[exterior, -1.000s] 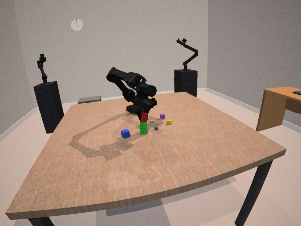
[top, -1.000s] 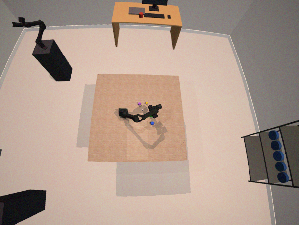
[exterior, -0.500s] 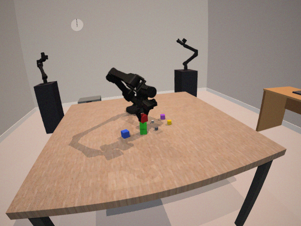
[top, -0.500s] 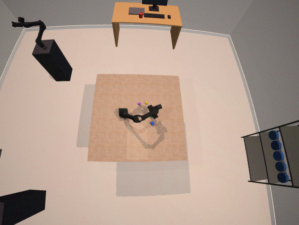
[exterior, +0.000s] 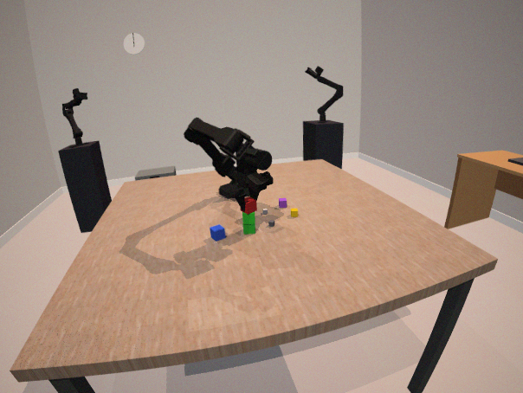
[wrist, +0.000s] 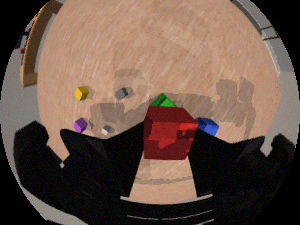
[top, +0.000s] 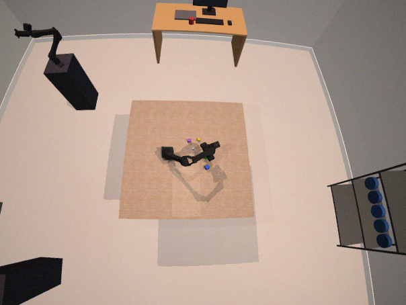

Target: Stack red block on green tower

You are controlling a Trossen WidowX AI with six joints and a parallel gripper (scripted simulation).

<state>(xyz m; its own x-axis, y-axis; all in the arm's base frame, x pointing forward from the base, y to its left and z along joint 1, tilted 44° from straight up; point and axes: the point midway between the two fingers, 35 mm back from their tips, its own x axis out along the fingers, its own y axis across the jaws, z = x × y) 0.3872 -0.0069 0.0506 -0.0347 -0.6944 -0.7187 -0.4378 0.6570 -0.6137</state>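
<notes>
The red block is 10 mm above my gripper tip. Round my gripper tip: blue block (10 mm ahead, 110 mm to the right, 70 mm below); then yellow block (60 mm behind, 190 mm to the left, 70 mm below); then green block (30 mm below).
</notes>
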